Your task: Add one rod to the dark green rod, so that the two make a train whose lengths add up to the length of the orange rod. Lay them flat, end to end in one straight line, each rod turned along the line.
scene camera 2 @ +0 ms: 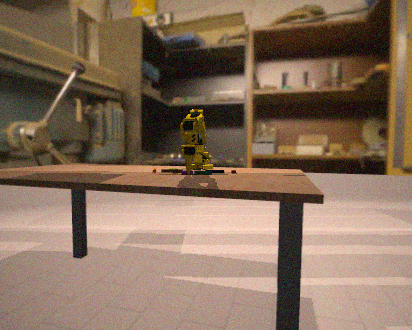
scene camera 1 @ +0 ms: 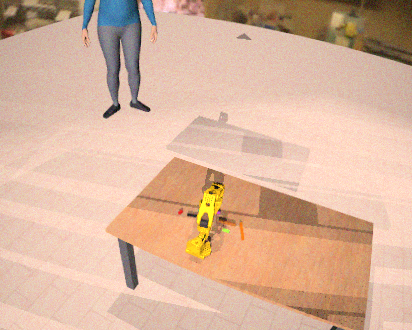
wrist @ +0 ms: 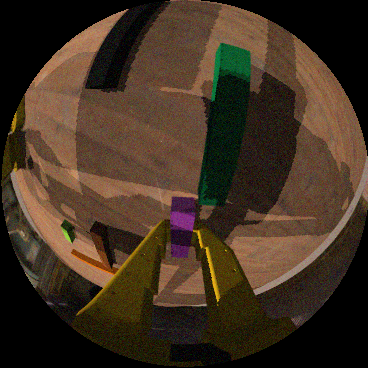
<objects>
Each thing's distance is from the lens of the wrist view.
purple rod [wrist: 182, 210]: 0.05 m
dark green rod [wrist: 231, 78]: 0.04 m
</objects>
